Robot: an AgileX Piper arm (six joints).
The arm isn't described. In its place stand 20 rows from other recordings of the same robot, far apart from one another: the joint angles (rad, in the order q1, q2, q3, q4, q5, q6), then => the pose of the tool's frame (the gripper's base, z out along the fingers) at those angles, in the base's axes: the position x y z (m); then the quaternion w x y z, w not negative.
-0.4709, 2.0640, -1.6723, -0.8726, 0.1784, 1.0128 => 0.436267, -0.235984, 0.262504, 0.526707, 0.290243, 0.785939, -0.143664
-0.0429, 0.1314, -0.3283, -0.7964, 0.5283, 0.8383 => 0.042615, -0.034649, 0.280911, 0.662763, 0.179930, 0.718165, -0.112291
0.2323, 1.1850, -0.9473, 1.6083, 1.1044, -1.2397 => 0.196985, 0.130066, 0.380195, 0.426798, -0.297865, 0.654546, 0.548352
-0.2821, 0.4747, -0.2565, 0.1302, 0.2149, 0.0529 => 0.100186, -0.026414, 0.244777, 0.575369, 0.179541, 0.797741, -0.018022
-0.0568, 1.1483, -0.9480, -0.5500, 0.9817, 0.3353 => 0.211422, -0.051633, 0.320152, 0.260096, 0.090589, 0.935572, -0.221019
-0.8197, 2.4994, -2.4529, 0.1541, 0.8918, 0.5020 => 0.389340, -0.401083, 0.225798, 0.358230, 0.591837, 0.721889, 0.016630
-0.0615, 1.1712, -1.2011, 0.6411, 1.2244, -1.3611 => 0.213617, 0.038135, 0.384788, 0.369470, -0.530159, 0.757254, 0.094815
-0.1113, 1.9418, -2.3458, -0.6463, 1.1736, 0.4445 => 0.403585, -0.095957, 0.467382, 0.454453, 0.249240, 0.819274, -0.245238
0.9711, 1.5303, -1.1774, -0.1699, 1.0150, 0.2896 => 0.180784, 0.241264, 0.275981, 0.162195, -0.361423, 0.917921, 0.022049
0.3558, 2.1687, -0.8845, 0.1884, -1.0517, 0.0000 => 0.372277, 0.122557, 0.095579, 0.646277, -0.045982, 0.757023, 0.084425
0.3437, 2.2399, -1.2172, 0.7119, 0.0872, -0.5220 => 0.394558, 0.146713, 0.055248, 0.263627, -0.082570, 0.955858, 0.100095
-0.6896, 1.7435, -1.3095, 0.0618, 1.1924, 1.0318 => 0.260075, -0.207705, 0.239211, 0.010643, 0.764986, 0.643204, 0.031153
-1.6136, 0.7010, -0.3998, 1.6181, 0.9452, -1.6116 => 0.068840, -0.114659, 0.294978, 0.654329, 0.295609, 0.675326, -0.168532
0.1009, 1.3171, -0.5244, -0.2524, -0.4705, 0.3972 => 0.256945, 0.036369, 0.238018, 0.601541, -0.007100, 0.788566, 0.127519
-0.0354, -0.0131, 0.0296, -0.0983, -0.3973, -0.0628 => 0.047007, 0.001793, 0.238438, 0.848335, -0.047090, 0.522648, -0.070352
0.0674, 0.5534, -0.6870, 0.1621, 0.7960, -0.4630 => 0.095137, 0.016940, 0.331974, 0.481950, -0.208170, 0.850938, -0.017169
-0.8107, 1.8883, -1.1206, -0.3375, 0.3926, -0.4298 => 0.252263, -0.282095, 0.160118, 0.139156, 0.048730, 0.963628, -0.222895
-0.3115, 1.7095, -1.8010, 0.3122, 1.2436, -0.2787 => 0.354116, -0.086213, 0.388054, 0.281622, 0.027215, 0.956089, 0.076437
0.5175, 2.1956, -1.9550, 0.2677, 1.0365, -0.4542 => 0.408577, 0.256418, 0.231153, 0.183538, -0.414634, 0.881531, 0.131513
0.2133, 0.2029, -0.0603, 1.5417, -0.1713, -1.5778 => 0.073954, 0.000153, 0.221284, 0.689344, -0.031496, 0.723748, -0.001124
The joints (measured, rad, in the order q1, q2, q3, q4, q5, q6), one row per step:
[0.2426, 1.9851, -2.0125, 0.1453, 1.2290, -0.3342]
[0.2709, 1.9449, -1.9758, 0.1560, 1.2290, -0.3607]
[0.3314, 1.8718, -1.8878, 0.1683, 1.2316, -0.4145]
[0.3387, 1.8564, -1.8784, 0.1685, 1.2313, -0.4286]
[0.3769, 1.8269, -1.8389, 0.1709, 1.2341, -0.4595]
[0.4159, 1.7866, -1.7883, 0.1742, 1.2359, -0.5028]
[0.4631, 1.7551, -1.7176, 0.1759, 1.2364, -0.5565]
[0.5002, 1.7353, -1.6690, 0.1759, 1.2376, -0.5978]
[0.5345, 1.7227, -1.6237, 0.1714, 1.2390, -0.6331]
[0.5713, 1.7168, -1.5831, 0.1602, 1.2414, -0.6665]
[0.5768, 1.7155, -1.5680, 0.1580, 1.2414, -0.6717]
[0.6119, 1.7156, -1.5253, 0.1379, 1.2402, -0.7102]
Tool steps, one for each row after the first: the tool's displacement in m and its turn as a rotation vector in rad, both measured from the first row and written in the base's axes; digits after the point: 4 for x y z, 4 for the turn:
[-0.0132, 0.0101, 0.0069, 0.0008, -0.0073, 0.0530]
[-0.0401, 0.0292, 0.0122, -0.0121, -0.0013, 0.1631]
[-0.0447, 0.0307, 0.0158, -0.0156, -0.0112, 0.1829]
[-0.0584, 0.0421, 0.0162, -0.0278, -0.0070, 0.2494]
[-0.0753, 0.0518, 0.0174, -0.0432, -0.0072, 0.3278]
[-0.0928, 0.0634, 0.0092, -0.0702, 0.0153, 0.4243]
[-0.1059, 0.0721, 0.0028, -0.0916, 0.0312, 0.4999]
[-0.1171, 0.0796, -0.0055, -0.1163, 0.0516, 0.5676]
[-0.1276, 0.0875, -0.0149, -0.1477, 0.0732, 0.6367]
[-0.1299, 0.0882, -0.0186, -0.1551, 0.0844, 0.6476]
[-0.1392, 0.0948, -0.0306, -0.1977, 0.1066, 0.7204]

